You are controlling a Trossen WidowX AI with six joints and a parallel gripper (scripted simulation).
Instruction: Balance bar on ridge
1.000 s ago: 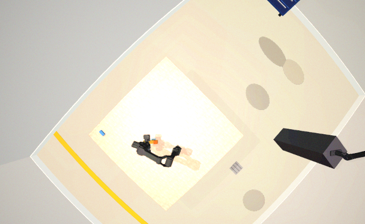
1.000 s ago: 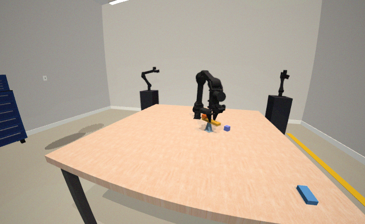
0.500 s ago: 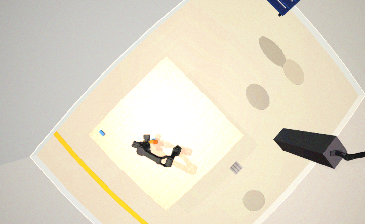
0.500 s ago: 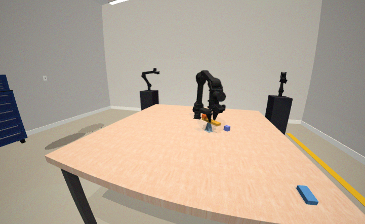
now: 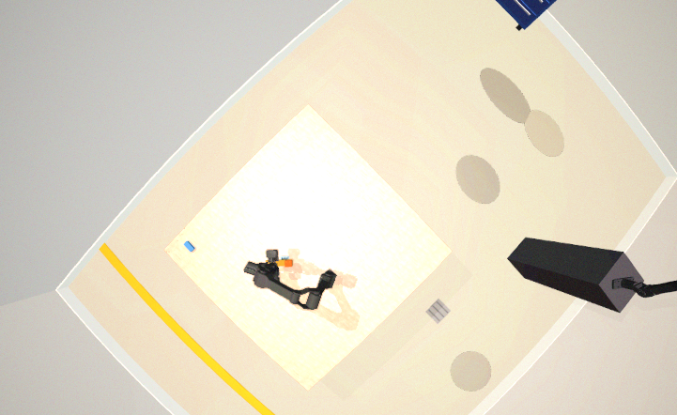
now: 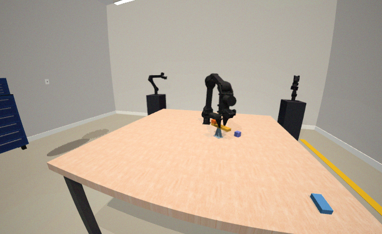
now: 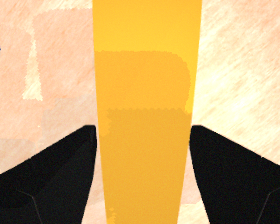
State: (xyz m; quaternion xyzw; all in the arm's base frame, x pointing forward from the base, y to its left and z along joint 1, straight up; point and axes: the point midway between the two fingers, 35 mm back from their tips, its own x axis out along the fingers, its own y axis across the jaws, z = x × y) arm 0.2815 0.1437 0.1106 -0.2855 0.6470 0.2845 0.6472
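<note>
My gripper tip is 3 cm past the yellow bar, 3 cm to the left of it and 1 cm below it. The rest, counted from my gripper tip: flat blue block (46 cm ahead, 36 cm to the left, 7 cm below); small purple cube (6 cm behind, 11 cm to the left, 6 cm below).
</note>
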